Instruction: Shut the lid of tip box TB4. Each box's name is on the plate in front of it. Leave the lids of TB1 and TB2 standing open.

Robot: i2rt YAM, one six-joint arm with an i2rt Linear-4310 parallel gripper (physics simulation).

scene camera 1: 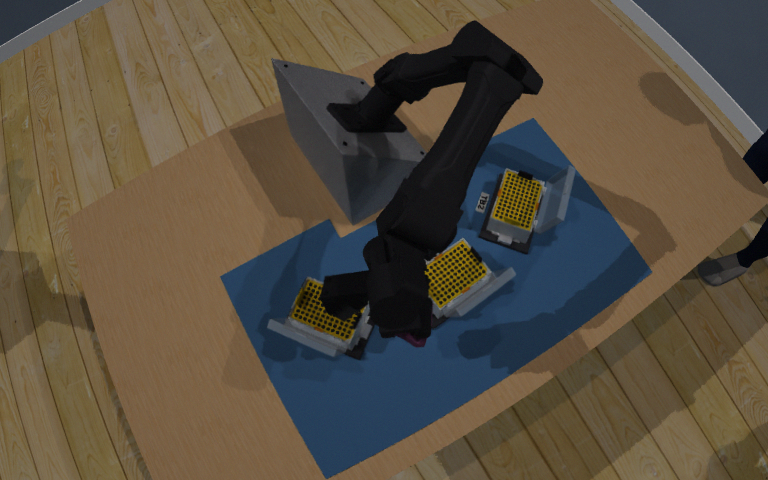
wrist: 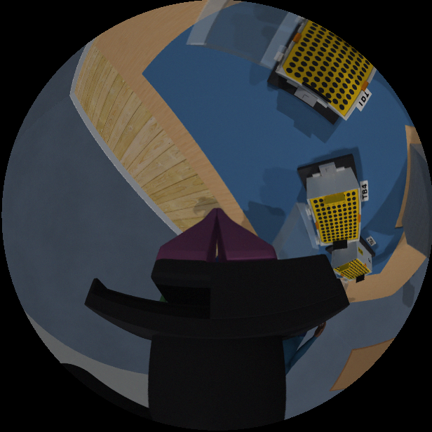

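Seen in the pictures: gripper, fingertip midpoint: (scene camera 1: 420, 345); arm's base, origin of the base link: (scene camera 1: 367, 120).
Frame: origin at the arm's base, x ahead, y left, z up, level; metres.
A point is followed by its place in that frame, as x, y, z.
Tip box TB4 (scene camera 1: 455, 274) {0.315, -0.050, -0.090} (wrist: 336, 217), the middle box, has a yellow tip rack; its name plate (wrist: 364, 191) reads TB4. Its clear lid (scene camera 1: 487, 291) {0.391, -0.058, -0.003} (wrist: 298, 223) stands open on the side away from the robot base. TB1 (scene camera 1: 328, 316) {0.235, -0.274, -0.089} (wrist: 327, 65) is at the left in the scene view, its lid (scene camera 1: 303, 338) {0.268, -0.336, -0.003} (wrist: 235, 32) open. TB2 (scene camera 1: 516, 200) {0.277, 0.146, -0.089} (wrist: 352, 265) is at the right, its lid (scene camera 1: 557, 200) {0.340, 0.188, -0.046} open. My gripper (scene camera 1: 417, 340) {0.393, -0.202, 0.010} (wrist: 216, 214) is shut with nothing between its magenta fingertips, above the mat between TB1 and TB4. The arm covers part of TB1 and TB4's plate in the scene view.
The three boxes stand on a blue mat (scene camera 1: 396, 407) {0.431, -0.278, -0.146} (wrist: 225, 120) on a wooden table (scene camera 1: 158, 283) {-0.059, -0.516, -0.149}. A grey mounting block (scene camera 1: 317, 135) {0.000, -0.109, 0.047} carries the arm behind the mat. The wrist housing hangs close beside TB4 in the scene view. A person's foot (scene camera 1: 723, 270) shows beyond the table at the right.
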